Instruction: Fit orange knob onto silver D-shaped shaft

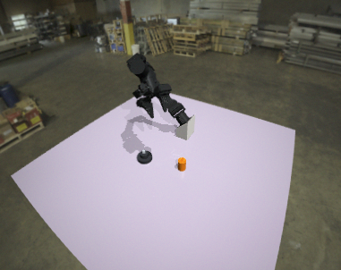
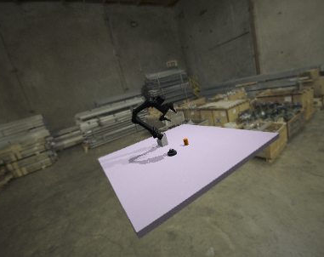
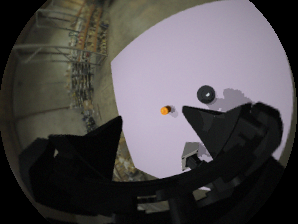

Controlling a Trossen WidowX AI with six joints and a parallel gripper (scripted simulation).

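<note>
The orange knob lies 4 cm behind my gripper tip, 9 cm to the left of it and 27 cm below it. Round my gripper tip: round pedestal (1 cm ahead, 11 cm to the right, 28 cm below).
</note>
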